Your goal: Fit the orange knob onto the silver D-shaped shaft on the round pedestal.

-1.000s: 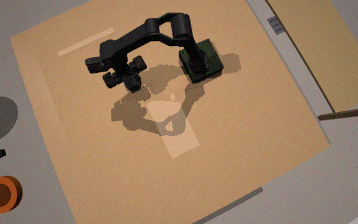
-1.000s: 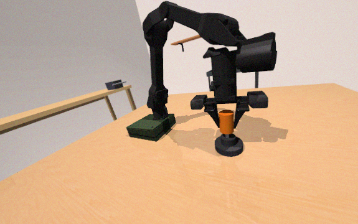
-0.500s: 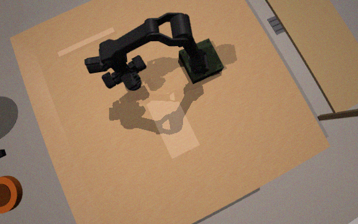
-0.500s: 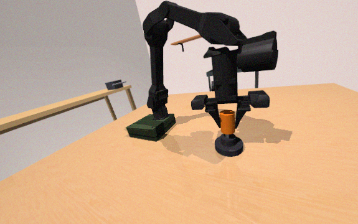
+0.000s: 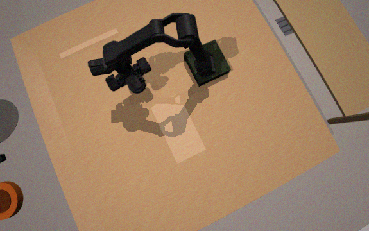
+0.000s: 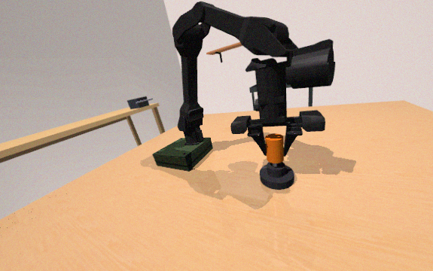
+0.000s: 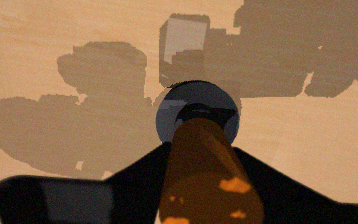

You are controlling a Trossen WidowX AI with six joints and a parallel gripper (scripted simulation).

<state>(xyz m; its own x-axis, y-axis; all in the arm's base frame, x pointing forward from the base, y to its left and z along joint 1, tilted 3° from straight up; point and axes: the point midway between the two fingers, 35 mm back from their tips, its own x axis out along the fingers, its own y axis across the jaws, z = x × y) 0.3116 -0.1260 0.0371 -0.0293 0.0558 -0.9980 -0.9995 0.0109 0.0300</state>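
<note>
Now: gripper tip 30 mm below the orange knob. Also, from my gripper tip: black round pedestal 40 mm below.
</note>
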